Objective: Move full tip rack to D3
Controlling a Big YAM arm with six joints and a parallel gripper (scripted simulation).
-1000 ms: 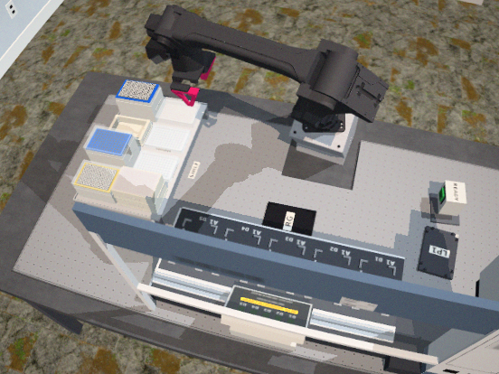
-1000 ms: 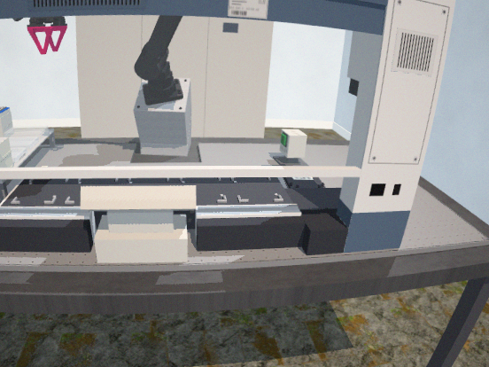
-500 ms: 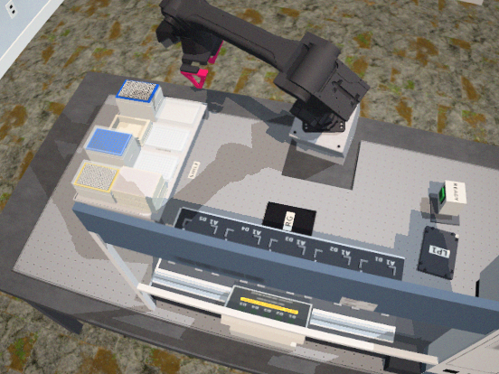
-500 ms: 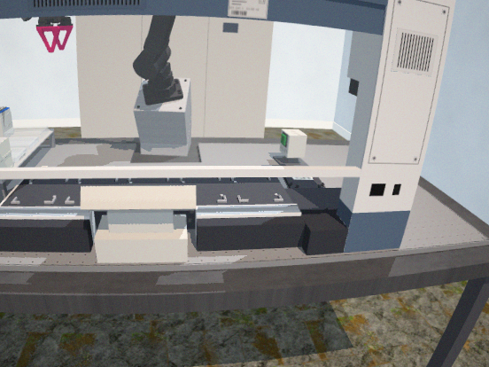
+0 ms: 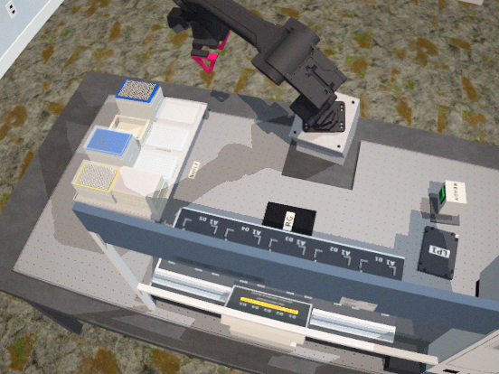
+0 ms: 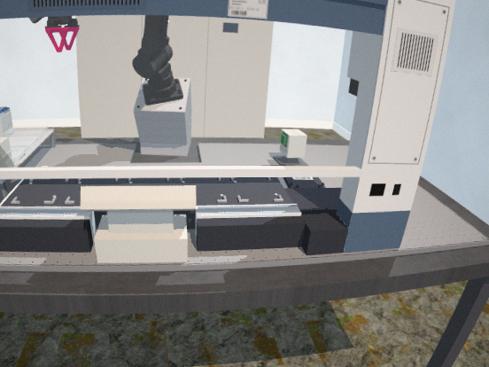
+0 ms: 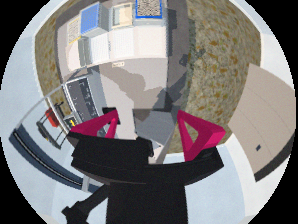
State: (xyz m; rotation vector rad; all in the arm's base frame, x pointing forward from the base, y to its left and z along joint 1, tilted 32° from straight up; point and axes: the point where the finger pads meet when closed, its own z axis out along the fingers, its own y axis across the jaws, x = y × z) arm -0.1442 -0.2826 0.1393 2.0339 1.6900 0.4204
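Right now my hand is 270 mm to the left of the blue-framed tip rack, 220 mm above it and 70 mm past it. From my hand the other things lie so: shelf (290 mm below, 250 mm to the right, 100 mm ahead); then cream reservoir (300 mm to the right, 280 mm below, 30 mm ahead); then clear flat piece (270 mm below, 190 mm to the right, 170 mm ahead).
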